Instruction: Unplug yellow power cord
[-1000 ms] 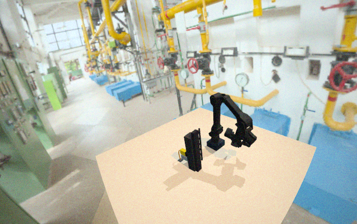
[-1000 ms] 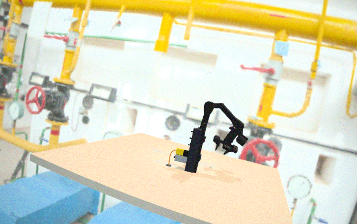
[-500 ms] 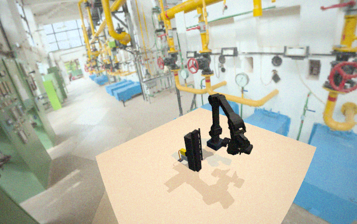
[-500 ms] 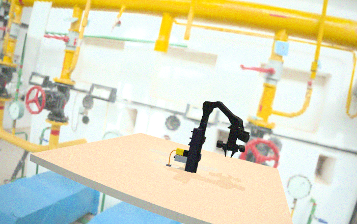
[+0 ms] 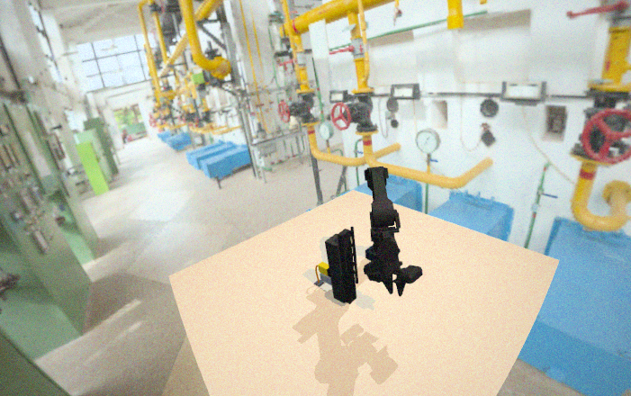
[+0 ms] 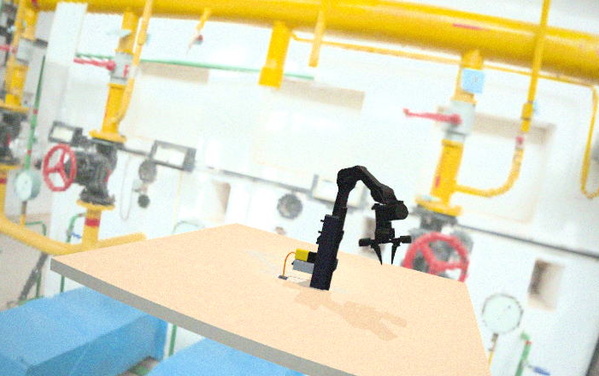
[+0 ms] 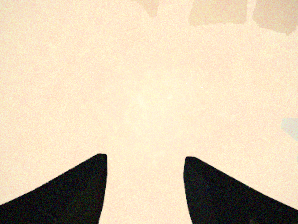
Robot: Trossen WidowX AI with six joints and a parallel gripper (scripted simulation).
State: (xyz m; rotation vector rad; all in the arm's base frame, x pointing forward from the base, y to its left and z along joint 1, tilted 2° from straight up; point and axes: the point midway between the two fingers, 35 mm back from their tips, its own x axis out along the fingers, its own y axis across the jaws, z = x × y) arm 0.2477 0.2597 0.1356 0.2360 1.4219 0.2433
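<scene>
Now: the yellow plug 290 mm to the right of my gripper tip, 30 mm ahead of it and 20 mm below it.
</scene>
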